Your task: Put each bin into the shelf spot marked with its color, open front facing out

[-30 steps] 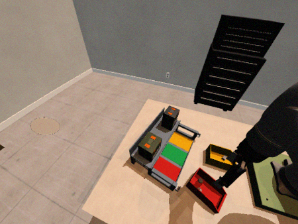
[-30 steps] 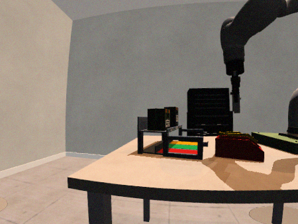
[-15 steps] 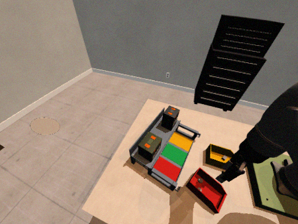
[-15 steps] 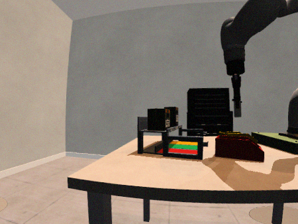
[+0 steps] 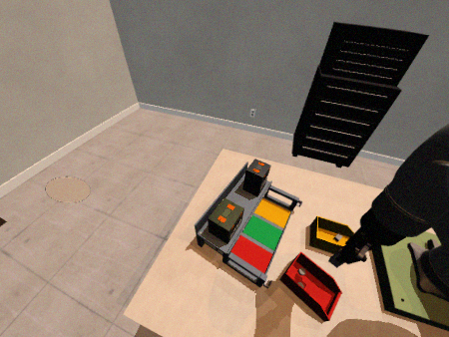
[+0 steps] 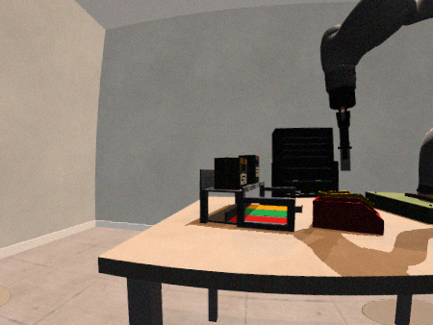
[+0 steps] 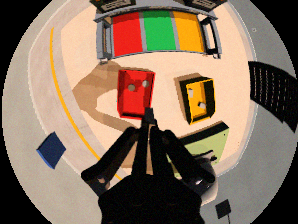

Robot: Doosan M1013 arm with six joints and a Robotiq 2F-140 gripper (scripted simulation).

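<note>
The red bin is 15 cm below my hand, 4 cm to the left of it and 1 cm ahead of it. Also, from my hand: yellow bin 17 cm to the right, 15 cm below, 5 cm behind; dark box 31 cm ahead, 22 cm to the right, 3 cm below.
</note>
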